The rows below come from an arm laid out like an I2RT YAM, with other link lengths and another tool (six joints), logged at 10 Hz.
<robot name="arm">
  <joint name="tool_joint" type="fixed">
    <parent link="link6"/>
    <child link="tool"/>
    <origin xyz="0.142 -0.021 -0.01" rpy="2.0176 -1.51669 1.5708"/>
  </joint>
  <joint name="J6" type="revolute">
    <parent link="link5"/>
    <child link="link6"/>
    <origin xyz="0.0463 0 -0.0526"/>
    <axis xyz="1 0 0"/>
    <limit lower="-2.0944" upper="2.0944"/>
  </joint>
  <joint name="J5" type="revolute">
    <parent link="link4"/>
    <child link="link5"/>
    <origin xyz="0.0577 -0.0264 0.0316"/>
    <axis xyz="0 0 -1"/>
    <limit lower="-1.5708" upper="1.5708"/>
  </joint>
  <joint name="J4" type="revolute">
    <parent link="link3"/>
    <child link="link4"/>
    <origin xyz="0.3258 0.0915 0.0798"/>
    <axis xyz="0 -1 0"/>
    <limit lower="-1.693" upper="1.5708"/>
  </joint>
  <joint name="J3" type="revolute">
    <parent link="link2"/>
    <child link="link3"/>
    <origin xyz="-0.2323 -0.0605 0"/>
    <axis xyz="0 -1 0"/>
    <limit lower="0" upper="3.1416"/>
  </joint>
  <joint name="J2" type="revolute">
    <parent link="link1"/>
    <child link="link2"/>
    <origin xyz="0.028 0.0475 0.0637"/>
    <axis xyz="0 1 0"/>
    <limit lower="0" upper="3.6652"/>
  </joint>
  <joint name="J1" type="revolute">
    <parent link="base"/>
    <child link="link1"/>
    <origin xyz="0 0 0.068"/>
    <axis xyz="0 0 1"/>
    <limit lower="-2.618" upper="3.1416"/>
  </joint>
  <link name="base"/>
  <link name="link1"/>
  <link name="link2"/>
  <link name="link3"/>
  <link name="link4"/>
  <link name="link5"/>
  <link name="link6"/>
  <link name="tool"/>
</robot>
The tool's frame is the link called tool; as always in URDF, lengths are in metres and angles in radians.
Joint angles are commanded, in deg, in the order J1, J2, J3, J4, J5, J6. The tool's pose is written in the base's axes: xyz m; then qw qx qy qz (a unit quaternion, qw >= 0). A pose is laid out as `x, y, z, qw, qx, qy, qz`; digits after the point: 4 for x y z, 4 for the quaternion.
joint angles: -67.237 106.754 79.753 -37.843 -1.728 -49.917
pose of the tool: 0.2334, -0.4616, 0.0493, 0.0377, -0.9849, 0.0878, -0.1442
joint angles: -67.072 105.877 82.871 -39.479 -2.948 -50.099
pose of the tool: 0.2426, -0.4692, 0.0771, 0.0248, -0.9836, 0.0774, -0.1612
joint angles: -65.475 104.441 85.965 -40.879 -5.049 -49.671
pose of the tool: 0.2659, -0.4682, 0.1106, 0.0128, -0.9804, 0.0546, -0.1887
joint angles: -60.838 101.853 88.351 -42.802 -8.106 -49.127
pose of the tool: 0.3127, -0.4422, 0.1485, 0.0124, -0.9750, 0.0021, -0.2219
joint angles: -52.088 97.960 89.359 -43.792 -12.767 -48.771
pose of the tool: 0.3863, -0.3774, 0.1898, 0.0256, -0.9590, -0.0953, -0.2657
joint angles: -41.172 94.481 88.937 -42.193 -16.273 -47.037
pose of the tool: 0.4569, -0.2878, 0.2219, 0.0442, -0.9299, -0.1962, -0.3081
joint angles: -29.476 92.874 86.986 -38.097 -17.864 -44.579
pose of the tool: 0.5121, -0.1873, 0.2308, 0.0710, -0.8948, -0.2853, -0.3361
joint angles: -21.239 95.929 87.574 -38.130 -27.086 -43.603
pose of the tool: 0.5443, -0.0848, 0.2142, 0.1704, -0.8448, -0.3698, -0.3471
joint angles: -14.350 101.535 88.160 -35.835 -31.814 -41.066
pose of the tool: 0.5643, -0.0078, 0.1782, 0.2464, -0.8121, -0.4087, -0.3357
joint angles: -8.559 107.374 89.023 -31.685 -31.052 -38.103
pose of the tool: 0.5807, 0.0438, 0.1395, 0.2743, -0.8025, -0.4234, -0.3187
